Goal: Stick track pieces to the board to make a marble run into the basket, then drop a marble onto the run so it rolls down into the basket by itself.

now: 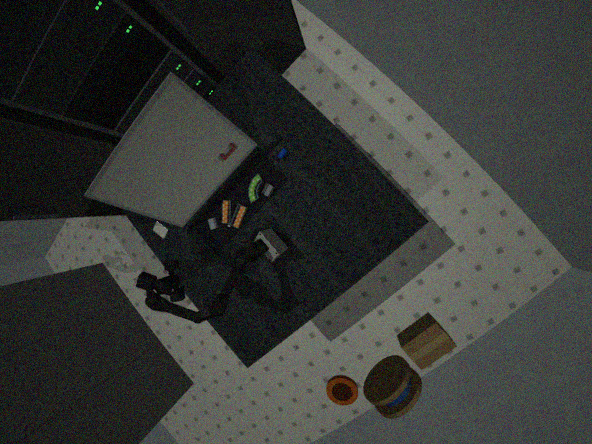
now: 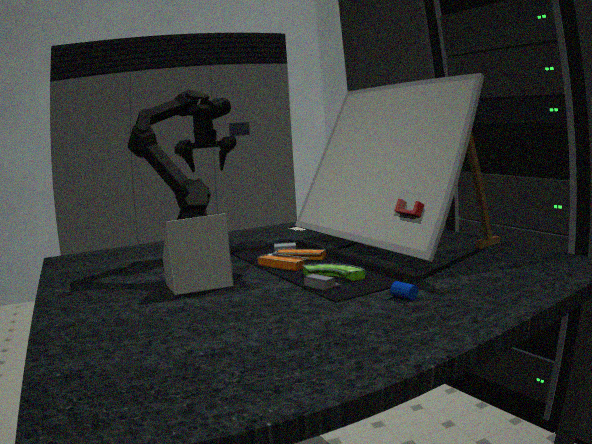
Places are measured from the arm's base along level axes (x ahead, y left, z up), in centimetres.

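Pixels of known places: gripper, fingertip midpoint: (image 1: 181, 276) (image 2: 207, 171); arm's base, link origin: (image 1: 263, 245) (image 2: 199, 237).
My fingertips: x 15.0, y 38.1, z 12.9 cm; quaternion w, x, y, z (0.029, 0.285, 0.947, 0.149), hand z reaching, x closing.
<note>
Ahead of a thing's pixels: the offset from my fingertips to its middle. "*": to the spot under its first point. Level surfaces: height alone.
The white board @[* dy -42.6, dx +40.7, dz +8.5 cm] (image 1: 170, 150) (image 2: 385, 150) leans on an easel. A red U-shaped piece @[* dy -57.7, dx +29.0, dz -8.6 cm] (image 1: 228, 151) (image 2: 409, 208), maybe the basket, is on its lower part, near one side. Two orange straight track pieces @[* dy -35.1, dx +6.5, dz -21.6 cm] (image 1: 239, 216) (image 2: 280, 262) and a green curved piece @[* dy -51.7, dx +11.2, dz -21.6 cm] (image 1: 254, 188) (image 2: 334, 271) lie on a dark mat before the board. Grey blocks @[dy -56.3, dx +5.9, dz -22.7 cm] (image 1: 268, 190) (image 2: 319, 281) lie beside them. A blue cylinder @[dy -74.9, dx +13.7, dz -22.6 cm] (image 1: 282, 153) (image 2: 404, 290) lies on its side past the mat. I cannot make out a marble. My gripper (image 1: 175, 281) (image 2: 207, 169) is open and empty, raised high and away from the pieces and board.
The arm stands on a pale box (image 1: 274, 244) (image 2: 199, 255) on the dark table @[dz -24.1 cm] (image 1: 345, 200) (image 2: 210, 350). A small white square @[* dy +11.8, dx +38.6, dz -23.8 cm] (image 1: 160, 229) (image 2: 297, 228) lies near the board's lower corner. A wooden easel leg @[dy -57.1, dx +56.0, dz -0.4 cm] (image 2: 479, 190) stands behind the board. Dark racks stand beyond.
</note>
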